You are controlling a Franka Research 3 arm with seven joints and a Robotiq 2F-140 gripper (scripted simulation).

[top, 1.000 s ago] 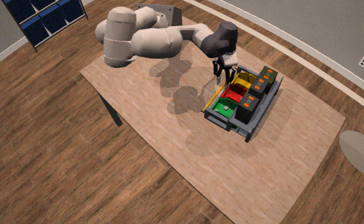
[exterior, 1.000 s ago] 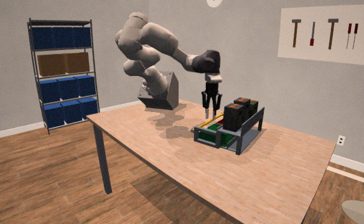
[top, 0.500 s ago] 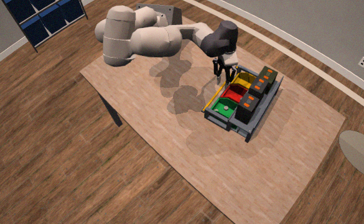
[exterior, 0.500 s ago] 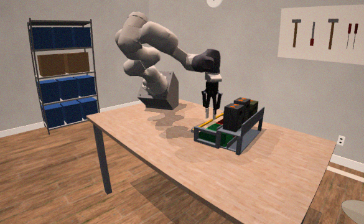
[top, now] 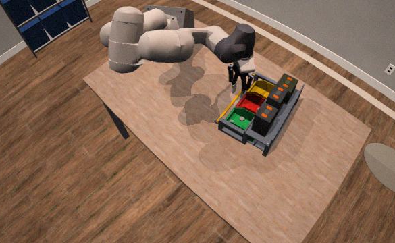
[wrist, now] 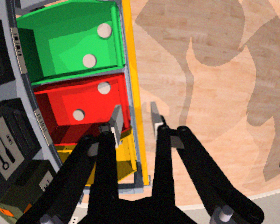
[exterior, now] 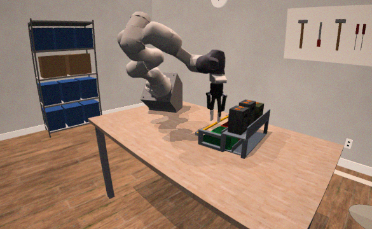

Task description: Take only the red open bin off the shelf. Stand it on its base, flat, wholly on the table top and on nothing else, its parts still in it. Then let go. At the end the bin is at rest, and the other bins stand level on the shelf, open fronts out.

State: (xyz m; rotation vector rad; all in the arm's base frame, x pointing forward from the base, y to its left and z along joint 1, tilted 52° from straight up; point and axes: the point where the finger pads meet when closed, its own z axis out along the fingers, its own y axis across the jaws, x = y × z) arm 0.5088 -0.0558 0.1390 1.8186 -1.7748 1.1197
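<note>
Right now my hand is 5 cm above the yellow bar. Round my hand: red open bin (10 cm ahead, 7 cm below, 1 cm to the right); then yellow bin (11 cm ahead, 10 cm to the left, 7 cm below); then green bin (12 cm to the right, 9 cm ahead, 7 cm below).
</note>
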